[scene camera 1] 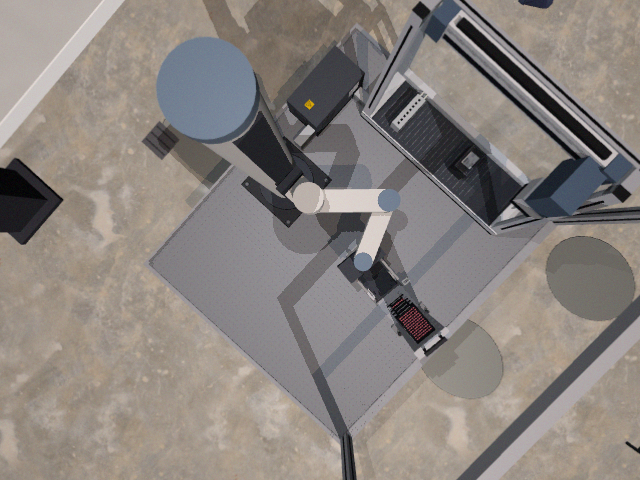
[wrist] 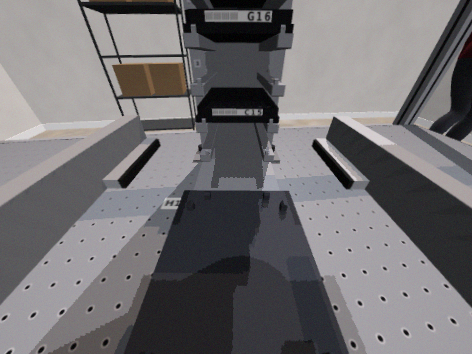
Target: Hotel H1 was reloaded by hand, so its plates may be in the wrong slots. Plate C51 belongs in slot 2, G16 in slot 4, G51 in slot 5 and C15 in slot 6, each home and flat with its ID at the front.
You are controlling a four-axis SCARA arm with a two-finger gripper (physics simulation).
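Places are measured from the arm's base along level axes (x ahead, y right, z down), in millimetres.
Where they show: gripper, fingertip midpoint: point(scene camera 1: 385, 289) point(wrist: 236, 130).
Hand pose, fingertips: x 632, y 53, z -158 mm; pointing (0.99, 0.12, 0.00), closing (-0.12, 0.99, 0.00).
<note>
Things, the pixels of their top centre, and the offset from my fingertips. "pt": a spot on its surface instead. Level surfaces: height alone.
- plate C15, middle of its top: point(wrist: 237, 95) dx +128, dy +17, dz +3 mm
- top plate, middle of its top: point(scene camera 1: 415, 323) dx +128, dy +17, dz -139 mm
- H1 label, surface spot: point(wrist: 172, 203) pt dx +83, dy -88, dz +145 mm
- perforated deck, its level: dz +145 mm
- black box, surface spot: point(scene camera 1: 326, 87) pt dx -747, dy -453, dz +30 mm
Hotel H1 point(scene camera 1: 437, 331) point(wrist: 237, 65) stands ahead of the gripper. In the wrist view, plate G16 point(wrist: 238, 16) sits high in it and plate C15 point(wrist: 237, 112) sits lower, both with their IDs at the front and looking level. A gap lies between them, and the place below C15 holds no plate. In the scene view, the top plate point(scene camera 1: 413, 322) has red wells; its ID is unreadable there. C51 and G51 cannot be made out. My gripper point(scene camera 1: 387, 287) point(wrist: 236, 130) is part open and empty, fingers apart on either side in front of the hotel.
A dark flat stand point(scene camera 1: 379, 280) point(wrist: 230, 235) lies below the gripper, in front of the hotel. An H1 label point(wrist: 172, 203) is on the perforated deck point(scene camera 1: 232, 268) point(wrist: 375, 240). A black box point(scene camera 1: 326, 87) and a framed enclosure point(scene camera 1: 426, 173) stand at the deck's far side.
</note>
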